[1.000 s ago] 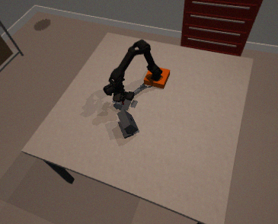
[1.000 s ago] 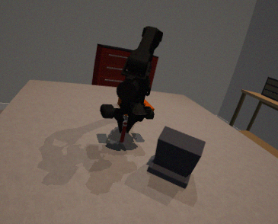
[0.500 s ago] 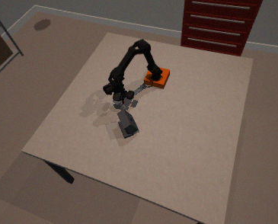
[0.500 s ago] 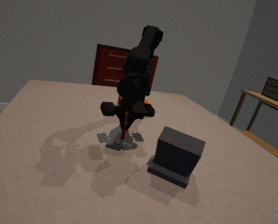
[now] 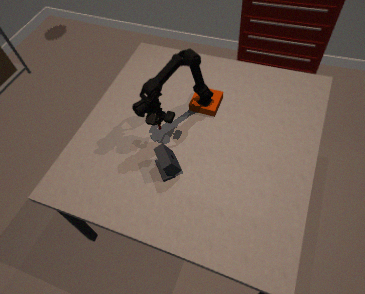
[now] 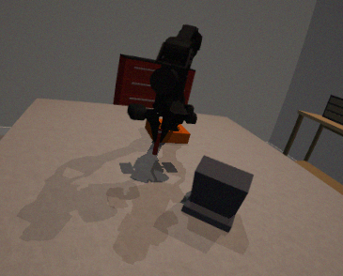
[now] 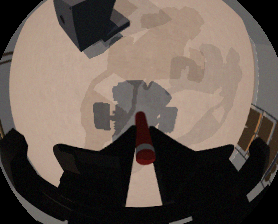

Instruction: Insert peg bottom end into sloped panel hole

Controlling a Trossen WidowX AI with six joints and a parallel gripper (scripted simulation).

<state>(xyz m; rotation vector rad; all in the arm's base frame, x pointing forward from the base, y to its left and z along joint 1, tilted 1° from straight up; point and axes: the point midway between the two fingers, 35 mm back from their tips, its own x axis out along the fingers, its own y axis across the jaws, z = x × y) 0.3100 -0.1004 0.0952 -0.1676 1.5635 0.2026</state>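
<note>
Right now my gripper tip is 15 cm to the right of the panel, 14 cm short of it and 3 cm above it. Round my gripper tip: red peg: 2 cm above.
</note>
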